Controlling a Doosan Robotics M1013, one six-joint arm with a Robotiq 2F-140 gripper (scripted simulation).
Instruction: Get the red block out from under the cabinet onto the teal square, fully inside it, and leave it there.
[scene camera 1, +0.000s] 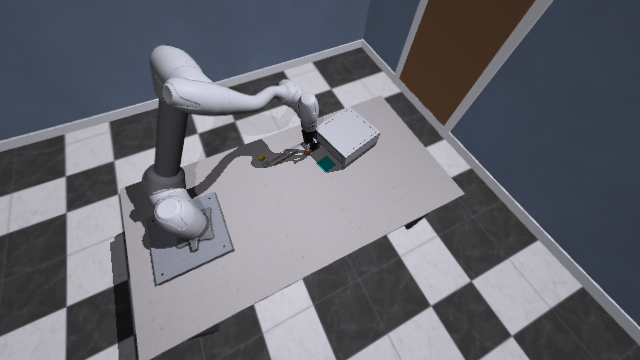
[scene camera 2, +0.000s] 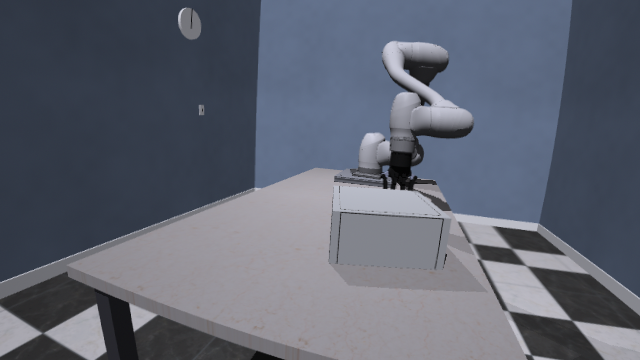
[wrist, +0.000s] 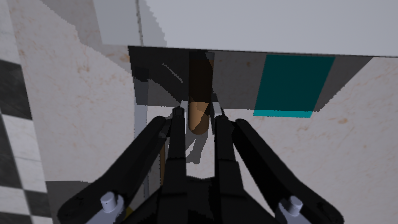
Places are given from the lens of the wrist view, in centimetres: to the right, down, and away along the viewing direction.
my gripper (wrist: 199, 101): 0, -2, 22
teal square (wrist: 290, 86): 13, -4, 22
